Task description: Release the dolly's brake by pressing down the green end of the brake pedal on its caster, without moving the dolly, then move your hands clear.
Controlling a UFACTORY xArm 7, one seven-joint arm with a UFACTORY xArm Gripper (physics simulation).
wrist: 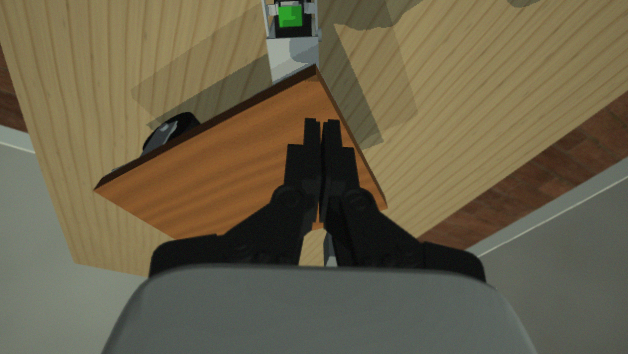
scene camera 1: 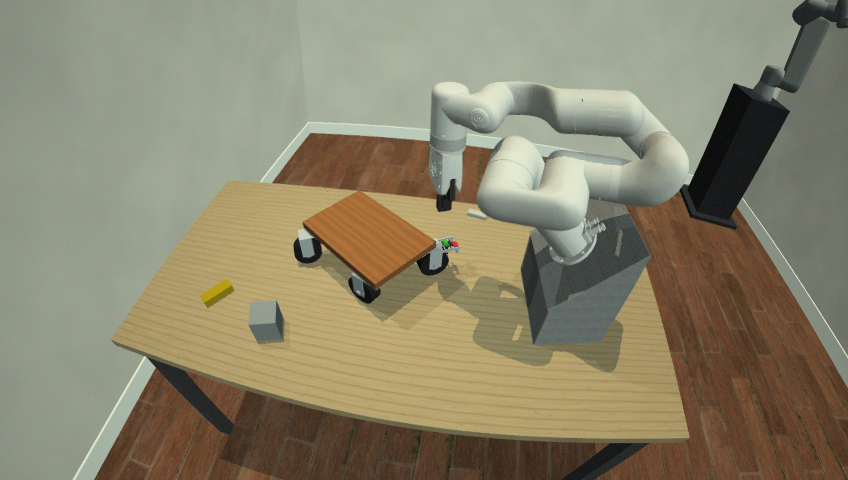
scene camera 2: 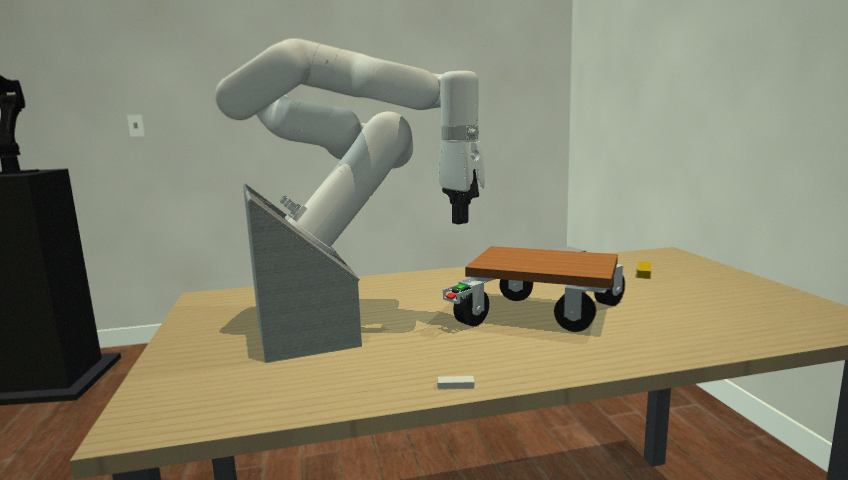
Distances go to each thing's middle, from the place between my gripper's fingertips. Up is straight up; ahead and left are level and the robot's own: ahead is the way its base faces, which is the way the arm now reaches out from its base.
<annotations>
I see the dolly (scene camera 2: 517, 268) 180 mm ahead of my hand, 160 mm below it and 20 mm to the left of it. The rest, counted from my hand: grey block (scene camera 1: 265, 318) (350 mm ahead, 310 mm to the left, 190 mm below).
</annotations>
